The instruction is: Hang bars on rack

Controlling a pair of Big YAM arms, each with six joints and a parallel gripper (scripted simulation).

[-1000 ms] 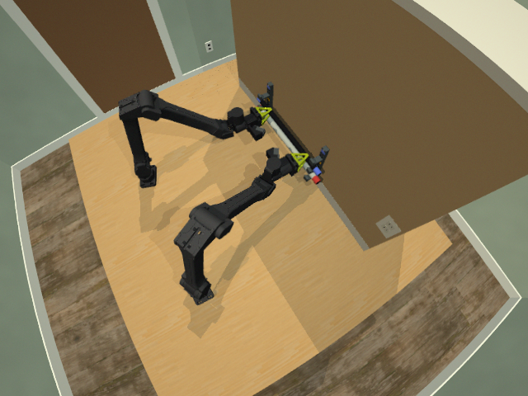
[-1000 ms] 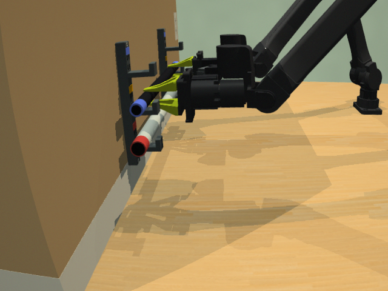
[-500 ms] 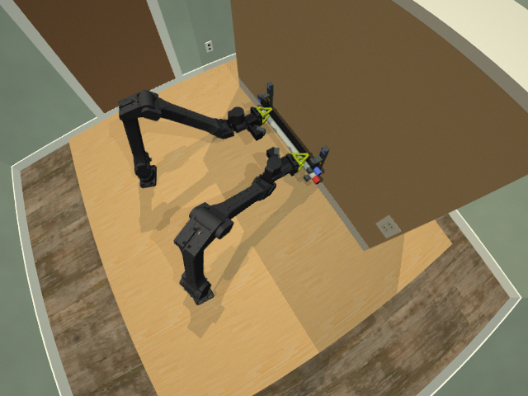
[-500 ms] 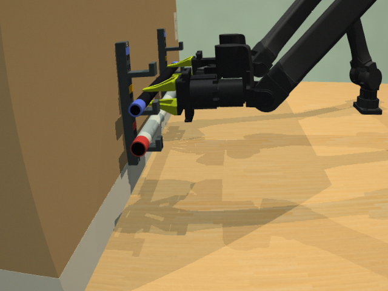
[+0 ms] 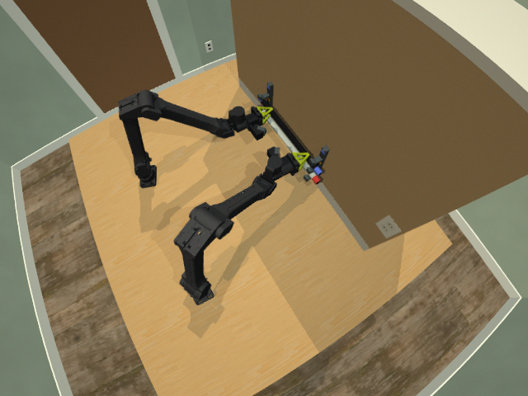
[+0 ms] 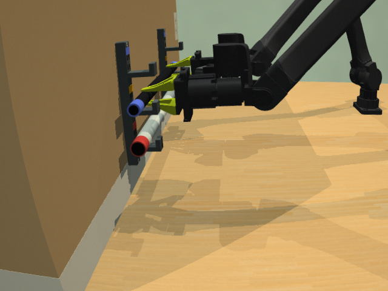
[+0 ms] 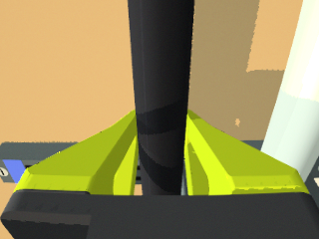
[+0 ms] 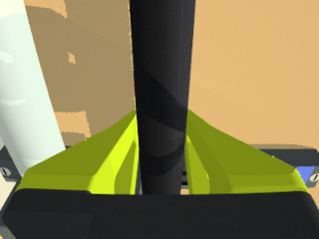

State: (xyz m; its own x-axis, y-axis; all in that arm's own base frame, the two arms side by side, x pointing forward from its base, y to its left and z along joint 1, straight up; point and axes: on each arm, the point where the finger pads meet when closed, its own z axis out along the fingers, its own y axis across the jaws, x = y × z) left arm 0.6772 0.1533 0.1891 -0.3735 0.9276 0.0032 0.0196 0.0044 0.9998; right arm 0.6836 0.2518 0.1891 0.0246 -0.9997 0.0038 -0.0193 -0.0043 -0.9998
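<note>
Now: left hand 150 mm to the left of the black bar. The rest, counted from my left hand: grey baseboard (180 mm to the right, 150 mm below, 40 mm ahead); then brown wall (260 mm above, 190 mm ahead, 180 mm to the right).
</note>
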